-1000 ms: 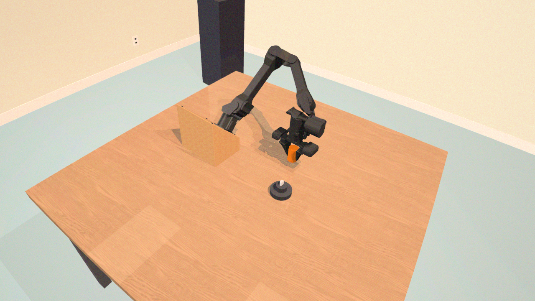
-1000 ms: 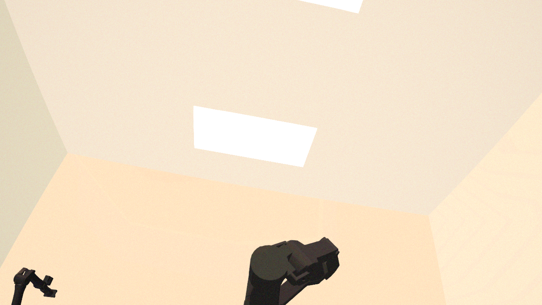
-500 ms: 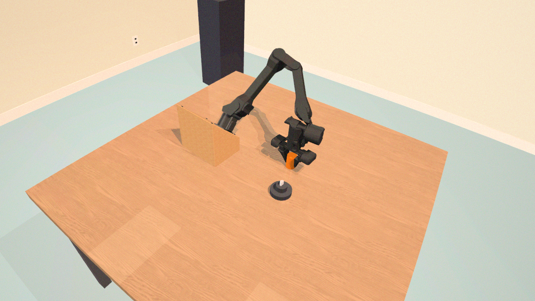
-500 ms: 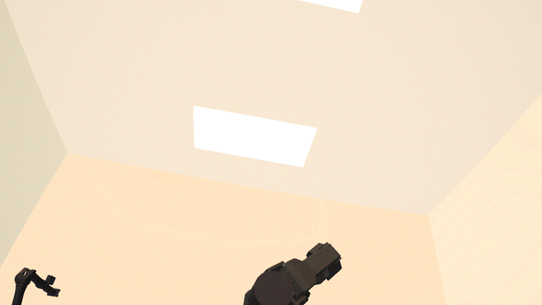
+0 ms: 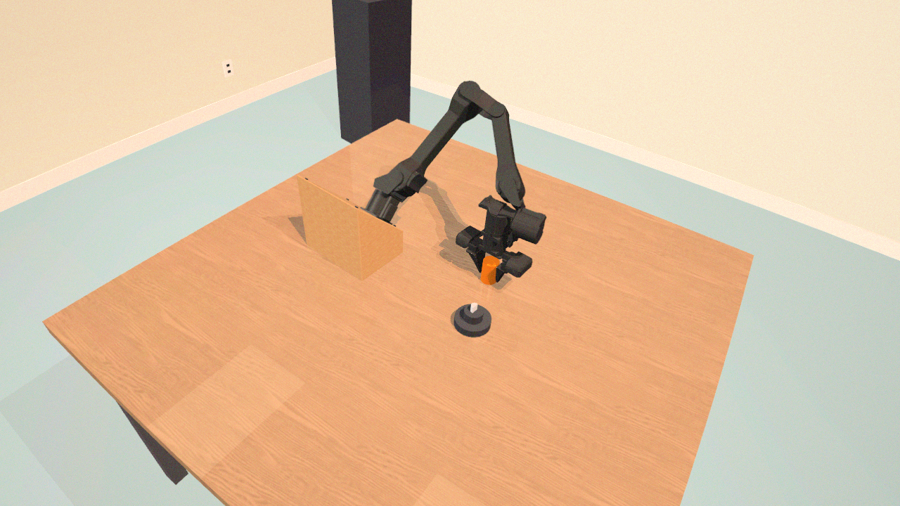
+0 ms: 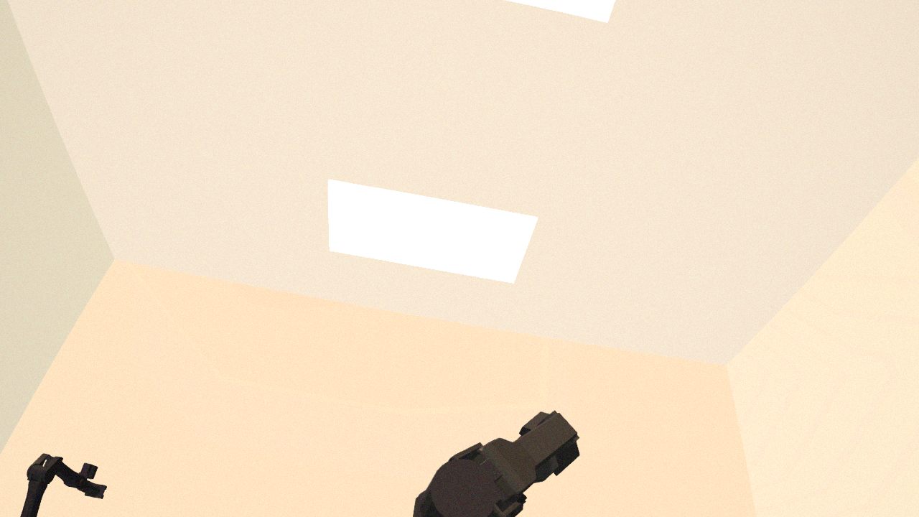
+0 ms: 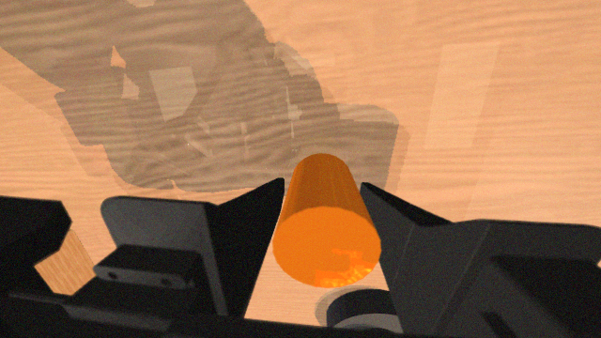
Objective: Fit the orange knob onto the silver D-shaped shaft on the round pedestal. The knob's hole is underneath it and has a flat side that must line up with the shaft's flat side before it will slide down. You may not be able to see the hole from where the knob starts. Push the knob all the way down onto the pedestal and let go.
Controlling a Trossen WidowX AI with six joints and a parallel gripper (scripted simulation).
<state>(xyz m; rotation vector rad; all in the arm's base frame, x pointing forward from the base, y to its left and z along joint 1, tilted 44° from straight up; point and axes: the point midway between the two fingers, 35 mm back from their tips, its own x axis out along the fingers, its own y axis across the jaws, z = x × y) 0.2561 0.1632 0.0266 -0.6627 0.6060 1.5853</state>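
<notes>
My gripper tip is now 30 mm below the orange knob. Round my gripper tip: round dark pedestal (70 mm ahead, 140 mm to the right, 20 mm above).
</notes>
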